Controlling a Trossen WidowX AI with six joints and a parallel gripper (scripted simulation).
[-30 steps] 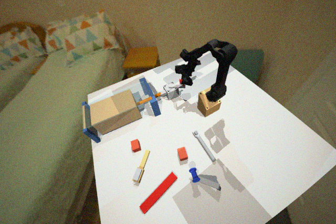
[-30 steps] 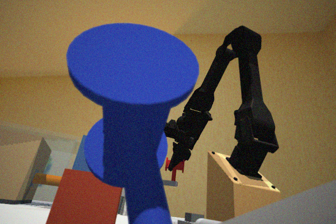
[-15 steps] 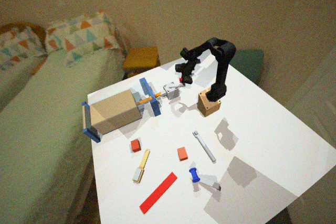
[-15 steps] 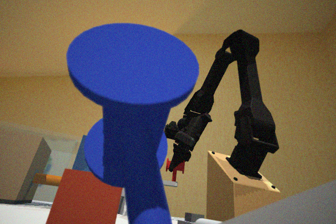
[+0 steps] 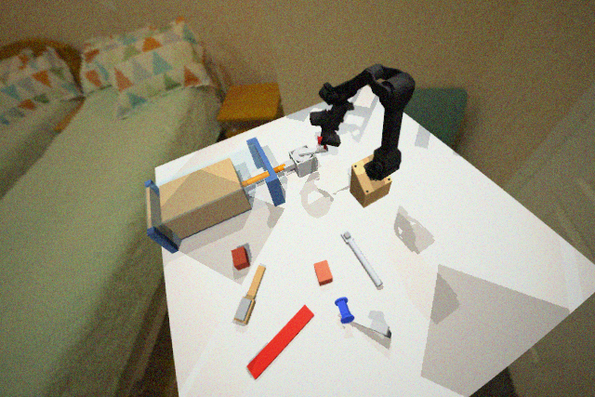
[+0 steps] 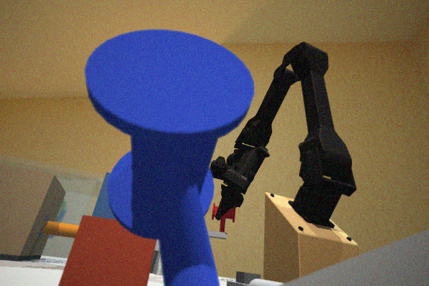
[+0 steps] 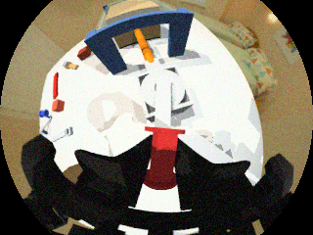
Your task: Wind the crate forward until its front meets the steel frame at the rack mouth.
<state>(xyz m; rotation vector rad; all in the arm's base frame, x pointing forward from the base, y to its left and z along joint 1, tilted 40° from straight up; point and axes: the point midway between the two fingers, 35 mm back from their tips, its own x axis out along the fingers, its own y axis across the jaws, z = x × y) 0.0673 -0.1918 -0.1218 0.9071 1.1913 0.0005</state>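
Right now my gripper tip is 3 cm above the grey crank arm, 2 cm short of it and 1 cm to the left of it. Also, from my gripper tip: grey winch (10 cm below, 6 cm ahead, 4 cm to the right); then winch drum (10 cm below, 8 cm ahead, 3 cm to the right); then red grip (1 cm to the left, 1 cm behind).
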